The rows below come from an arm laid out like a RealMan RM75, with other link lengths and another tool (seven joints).
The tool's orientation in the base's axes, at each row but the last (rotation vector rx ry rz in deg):
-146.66 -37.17 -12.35
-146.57 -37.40 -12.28
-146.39 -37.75 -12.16
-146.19 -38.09 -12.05
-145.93 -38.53 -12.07
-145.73 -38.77 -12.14
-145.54 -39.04 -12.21
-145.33 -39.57 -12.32
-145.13 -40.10 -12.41
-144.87 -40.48 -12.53
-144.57 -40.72 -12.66
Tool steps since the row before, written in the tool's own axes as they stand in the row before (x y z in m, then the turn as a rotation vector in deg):
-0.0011 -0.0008 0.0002 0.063 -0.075 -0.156
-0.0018 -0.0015 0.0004 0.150 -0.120 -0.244
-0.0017 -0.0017 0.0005 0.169 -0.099 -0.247
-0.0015 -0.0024 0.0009 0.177 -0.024 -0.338
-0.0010 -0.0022 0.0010 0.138 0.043 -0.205
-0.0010 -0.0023 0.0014 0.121 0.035 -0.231
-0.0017 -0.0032 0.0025 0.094 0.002 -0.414
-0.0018 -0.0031 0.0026 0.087 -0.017 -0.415
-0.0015 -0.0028 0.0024 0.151 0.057 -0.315
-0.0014 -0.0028 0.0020 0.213 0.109 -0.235
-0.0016 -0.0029 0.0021 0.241 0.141 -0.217
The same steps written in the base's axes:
-0.0013 0.0003 -0.0001 0.014 0.006 0.184
-0.0023 0.0006 -0.0002 0.065 0.033 0.302
-0.0023 0.0008 -0.0002 0.092 0.023 0.301
-0.0025 0.0016 -0.0002 0.134 -0.076 0.350
-0.0019 0.0017 -0.0002 0.136 -0.077 0.196
-0.0020 0.0020 -0.0005 0.117 -0.091 0.217
-0.0030 0.0029 -0.0013 0.073 -0.170 0.382
-0.0031 0.0028 -0.0014 0.057 -0.159 0.389
-0.0027 0.0026 -0.0013 0.152 -0.135 0.289
-0.0026 0.0025 -0.0009 0.234 -0.106 0.216
-0.0028 0.0025 -0.0010 0.275 -0.108 0.194

